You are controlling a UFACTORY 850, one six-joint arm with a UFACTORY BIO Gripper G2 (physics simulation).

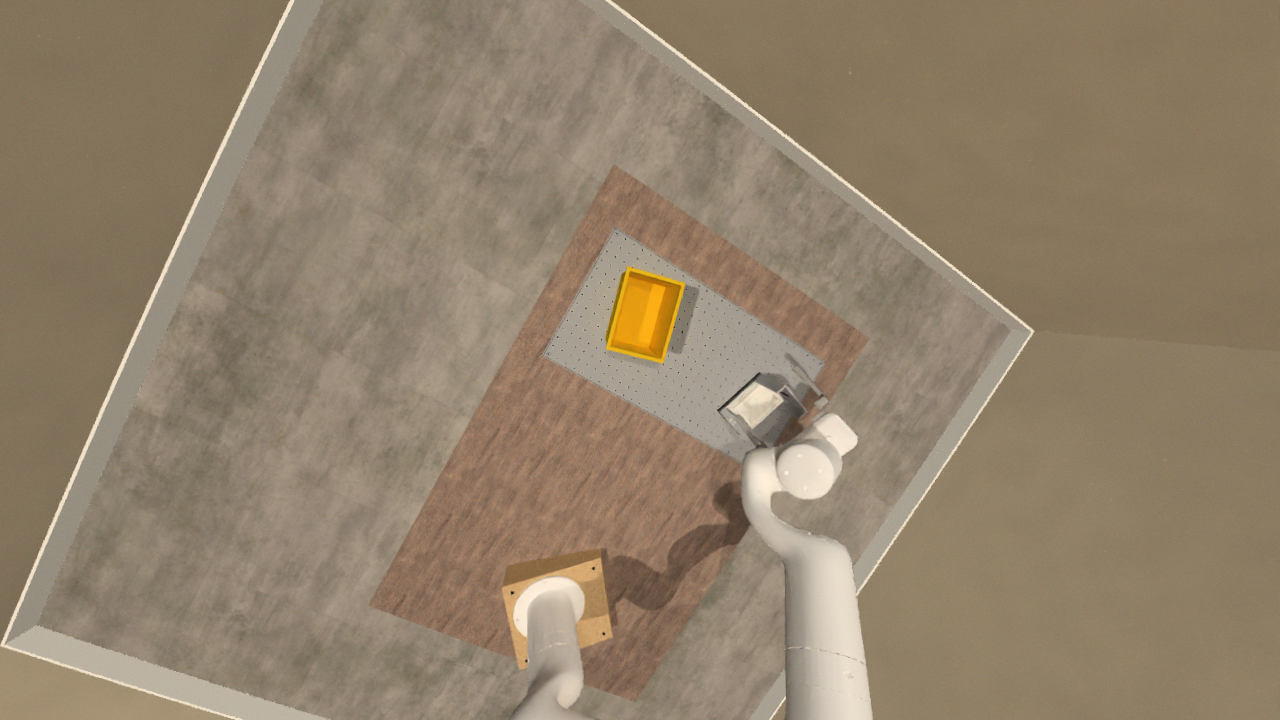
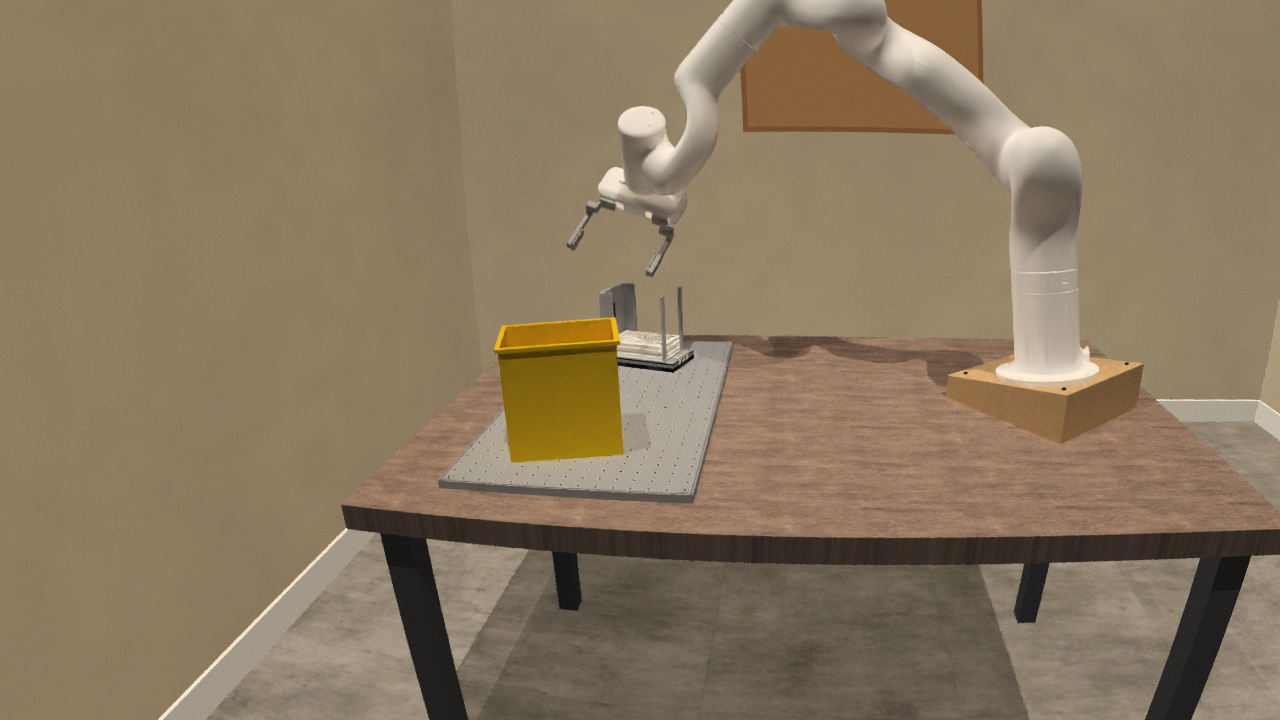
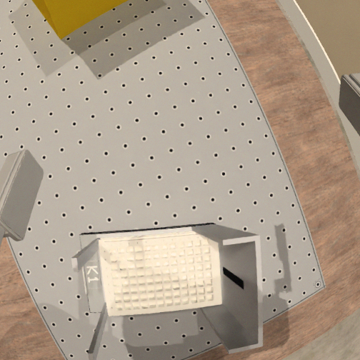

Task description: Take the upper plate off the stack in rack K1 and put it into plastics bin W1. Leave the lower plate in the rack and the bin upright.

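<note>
My gripper (image 2: 611,259) (image 3: 186,149) is open and empty, high above the table, with its fingers tilted. Rack K1 (image 2: 619,308) (image 3: 242,305) stands below it, with a tall slotted wall on one side and thin posts on the other. The cream upper plate (image 1: 753,407) (image 2: 648,337) (image 3: 161,275) lies flat on the stack in the rack, its grid of wells facing up. The lower plate (image 2: 646,354) is beneath it, mostly hidden. The yellow plastics bin W1 (image 1: 646,315) (image 2: 562,402) (image 3: 75,15) stands upright, its opening up.
The rack and the bin stand apart on a grey perforated board (image 1: 577,335) (image 2: 666,447) (image 3: 170,150). The board lies on a brown wooden table (image 1: 501,465) (image 2: 832,429). The arm's base stands on a wooden block (image 1: 595,617) (image 2: 1096,398) across the table.
</note>
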